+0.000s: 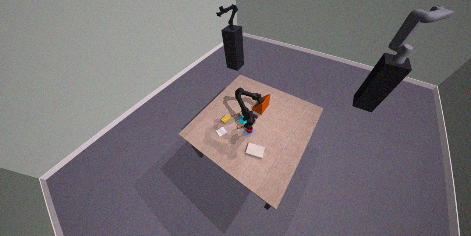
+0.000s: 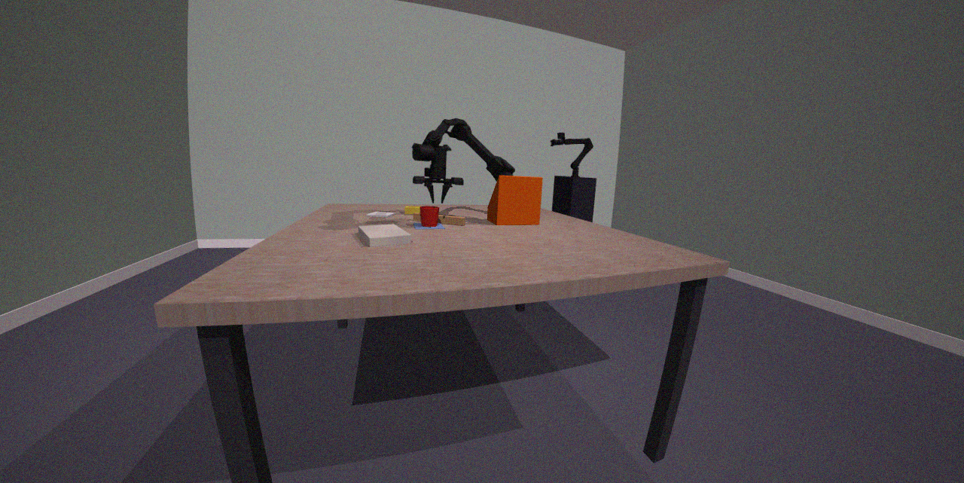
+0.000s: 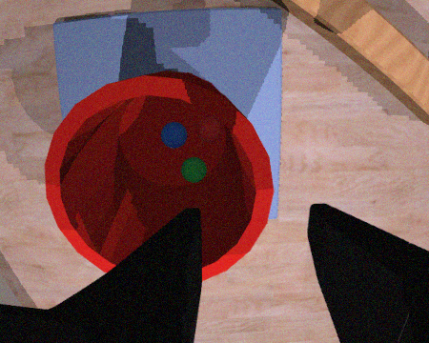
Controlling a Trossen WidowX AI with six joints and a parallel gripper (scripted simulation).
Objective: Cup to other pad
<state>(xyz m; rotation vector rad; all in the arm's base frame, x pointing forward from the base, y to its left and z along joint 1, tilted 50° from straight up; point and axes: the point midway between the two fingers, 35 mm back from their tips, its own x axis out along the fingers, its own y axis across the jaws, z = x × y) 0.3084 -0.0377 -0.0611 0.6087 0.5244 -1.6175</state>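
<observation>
The red cup lies 50 mm below my gripper tip, 30 mm ahead of it and 10 mm to the right of it. From my gripper tip the other things lie so: wooden stick: 80 mm to the right, 80 mm below, 20 mm behind; then green marble: 70 mm below, 20 mm ahead, 10 mm to the left; then blue marble: 70 mm below, 30 mm ahead, 10 mm to the right.
</observation>
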